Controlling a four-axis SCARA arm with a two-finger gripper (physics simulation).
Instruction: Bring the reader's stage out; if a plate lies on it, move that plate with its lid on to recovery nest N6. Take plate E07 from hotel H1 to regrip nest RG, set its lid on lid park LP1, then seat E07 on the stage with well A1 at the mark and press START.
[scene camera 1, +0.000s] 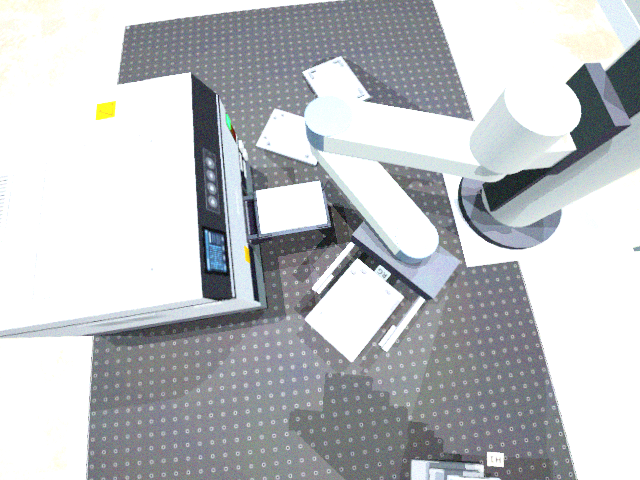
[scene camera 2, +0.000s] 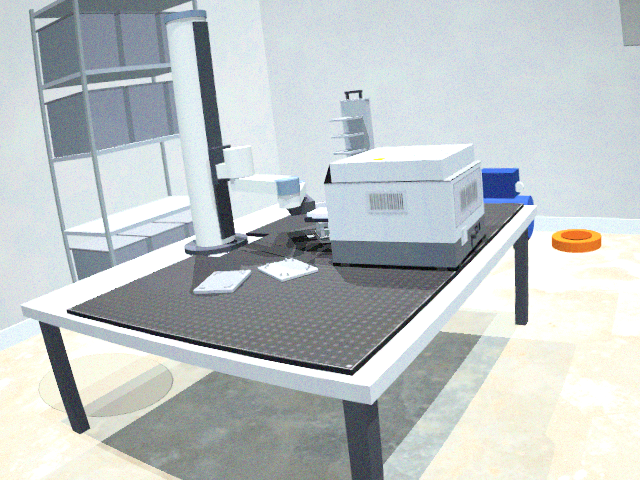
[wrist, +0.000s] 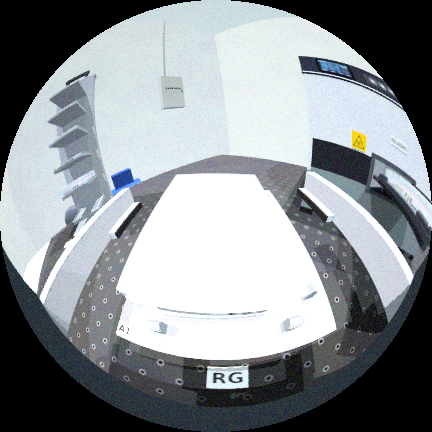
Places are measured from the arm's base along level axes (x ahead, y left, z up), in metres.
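Where they show: gripper, between the fingertips: (scene camera 1: 347, 319) (wrist: 216, 185); arm's base, origin of its link: (scene camera 1: 507, 201) (scene camera 2: 216, 246).
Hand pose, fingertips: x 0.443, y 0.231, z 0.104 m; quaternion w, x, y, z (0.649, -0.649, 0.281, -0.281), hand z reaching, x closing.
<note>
Things, the pixels of their centre, and the offset from my fingertips. "pt": a spot on its surface instead.
- regrip nest RG, middle of its body: (wrist: 224, 259) (scene camera 1: 353, 308) dx -0.019, dy -0.020, dz -0.056 m
- block, middle of its body: (wrist: 213, 211) (scene camera 1: 356, 311) dx -0.019, dy -0.013, dz -0.010 m
- white-topped plate, middle of its body: (scene camera 1: 291, 206) (scene camera 2: 330, 211) dx +0.081, dy -0.223, dz +0.034 m
- hotel, middle of its body: (wrist: 72, 136) (scene camera 2: 354, 149) dx -0.145, dy +0.376, dz +0.163 m
- reader, middle of its body: (scene camera 1: 142, 225) (scene camera 2: 409, 202) (wrist: 367, 148) dx +0.359, dy -0.209, dz +0.061 m
- green button, a spot on its surface: (scene camera 1: 227, 122) pt dx +0.178, dy -0.370, dz +0.114 m
My gripper (scene camera 1: 355, 311) (wrist: 216, 185) is open, one finger on each side of a bright white block, apparently a plate, on regrip nest RG (wrist: 227, 340). Gaps show between both fingers and the block (scene camera 1: 348, 317) (wrist: 220, 240). Its surface is washed out; no plate name is readable. The nest's A1 corner is at the lower left in the wrist view. The reader's stage (scene camera 1: 292, 237) (wrist: 406, 212) is out, with a white-topped plate (scene camera 1: 292, 206) on it. The hotel (scene camera 2: 368, 124) (wrist: 93, 122) has a printed, plate-like item (wrist: 77, 184) on a lower shelf.
The reader (scene camera 1: 129, 206) (scene camera 2: 398, 206) (wrist: 335, 105) stands beside RG; a green button (scene camera 1: 227, 122) shows on its front. Two flat white nests (scene camera 1: 284, 136) (scene camera 1: 336, 77) lie beyond the stage, their labels unreadable. The arm column (scene camera 2: 188, 134) stands at the table edge.
</note>
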